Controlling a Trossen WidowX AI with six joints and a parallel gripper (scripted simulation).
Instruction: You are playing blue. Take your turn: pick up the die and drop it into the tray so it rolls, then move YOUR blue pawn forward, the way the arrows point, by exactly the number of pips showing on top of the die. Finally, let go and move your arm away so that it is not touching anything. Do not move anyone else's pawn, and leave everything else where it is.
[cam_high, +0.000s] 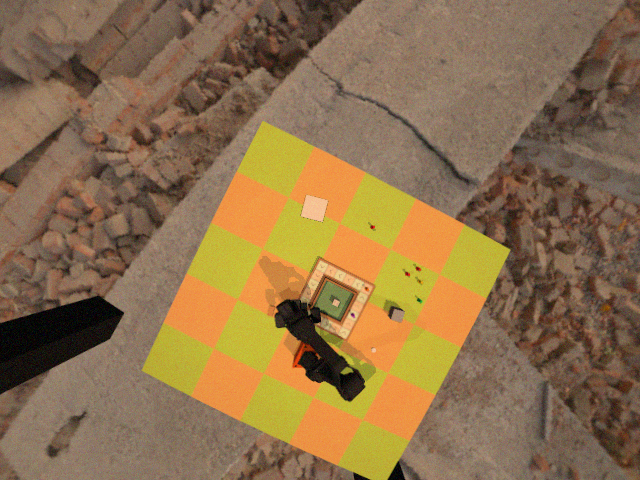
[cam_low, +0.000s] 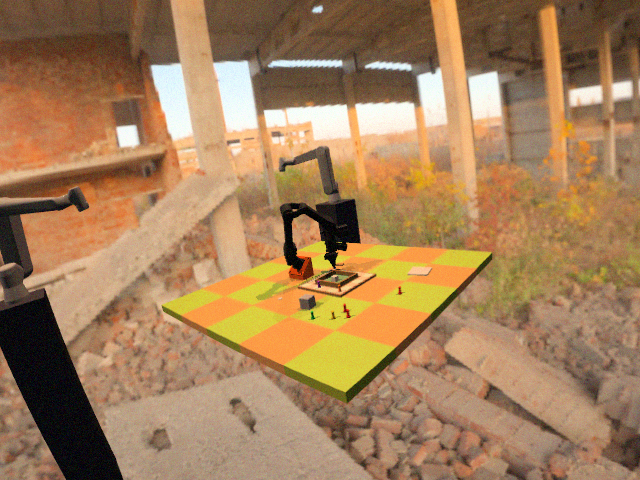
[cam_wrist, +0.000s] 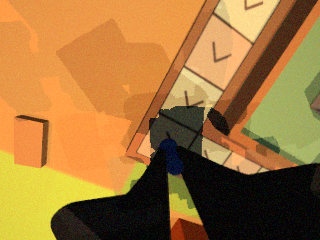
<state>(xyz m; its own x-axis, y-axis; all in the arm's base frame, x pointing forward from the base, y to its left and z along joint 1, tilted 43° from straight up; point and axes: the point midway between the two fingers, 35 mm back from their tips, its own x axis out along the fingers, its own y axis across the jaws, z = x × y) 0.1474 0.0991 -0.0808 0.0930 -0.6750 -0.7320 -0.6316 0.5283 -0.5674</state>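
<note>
Right now the blue pawn is 10 mm above my gripper tip. From my gripper tip the other things lie so: small brown block 70 mm behind, 110 mm to the left, 30 mm below; green sunken tray 120 mm ahead, 100 mm to the right, 30 mm below; die 120 mm ahead, 120 mm to the right, 10 mm below.
</note>
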